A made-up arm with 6 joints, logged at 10 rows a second.
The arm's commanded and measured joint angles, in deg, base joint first. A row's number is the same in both.
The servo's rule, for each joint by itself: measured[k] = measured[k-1] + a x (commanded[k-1-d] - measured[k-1]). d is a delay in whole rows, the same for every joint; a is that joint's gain. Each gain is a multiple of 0.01, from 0.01 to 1. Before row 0 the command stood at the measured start. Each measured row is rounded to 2 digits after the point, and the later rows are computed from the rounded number. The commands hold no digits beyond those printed.
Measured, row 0: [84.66 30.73 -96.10 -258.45 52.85 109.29]
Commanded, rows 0 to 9: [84.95 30.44 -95.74 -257.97 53.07 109.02]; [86.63 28.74 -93.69 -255.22 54.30 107.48]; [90.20 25.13 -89.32 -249.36 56.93 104.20]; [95.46 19.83 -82.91 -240.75 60.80 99.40]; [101.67 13.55 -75.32 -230.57 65.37 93.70]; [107.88 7.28 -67.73 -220.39 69.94 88.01]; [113.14 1.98 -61.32 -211.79 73.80 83.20]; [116.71 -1.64 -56.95 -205.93 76.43 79.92]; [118.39 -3.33 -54.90 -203.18 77.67 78.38]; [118.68 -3.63 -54.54 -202.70 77.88 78.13]
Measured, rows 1 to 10: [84.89 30.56 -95.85 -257.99 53.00 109.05]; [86.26 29.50 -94.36 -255.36 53.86 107.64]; [89.37 26.97 -90.88 -249.66 55.89 104.54]; [94.18 22.83 -85.38 -241.20 59.13 99.91]; [100.10 17.45 -78.44 -231.10 63.25 94.32]; [106.25 11.55 -71.05 -220.93 67.67 88.64]; [111.69 6.00 -64.34 -212.25 71.72 83.74]; [115.66 1.57 -59.24 -206.25 74.83 80.30]; [117.82 -1.27 -56.25 -203.33 76.70 78.57]; [118.50 -2.64 -55.07 -202.73 77.48 78.17]
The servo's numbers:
d 0
a 0.79 0.58 0.69 0.95 0.66 0.90

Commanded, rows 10 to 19: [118.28 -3.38 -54.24 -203.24 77.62 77.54]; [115.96 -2.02 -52.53 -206.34 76.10 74.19]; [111.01 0.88 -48.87 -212.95 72.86 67.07]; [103.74 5.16 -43.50 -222.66 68.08 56.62]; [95.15 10.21 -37.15 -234.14 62.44 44.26]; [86.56 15.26 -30.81 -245.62 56.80 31.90]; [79.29 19.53 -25.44 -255.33 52.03 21.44]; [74.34 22.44 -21.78 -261.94 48.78 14.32]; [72.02 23.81 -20.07 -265.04 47.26 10.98]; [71.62 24.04 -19.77 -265.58 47.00 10.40]
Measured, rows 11 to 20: [118.33 -3.07 -54.50 -203.21 77.57 77.60]; [116.46 -2.46 -53.14 -206.18 76.60 74.53]; [112.15 -0.52 -50.19 -212.61 74.13 67.82]; [105.51 2.77 -45.57 -222.16 70.14 57.74]; [97.33 7.09 -39.76 -233.54 65.06 45.61]; [88.82 11.83 -33.58 -245.02 59.61 33.27]; [81.29 16.30 -27.96 -254.81 54.61 22.62]; [75.80 19.86 -23.70 -261.58 50.76 15.15]; [72.81 22.15 -21.20 -264.87 48.45 11.40]; [71.87 23.25 -20.21 -265.54 47.49 10.50]
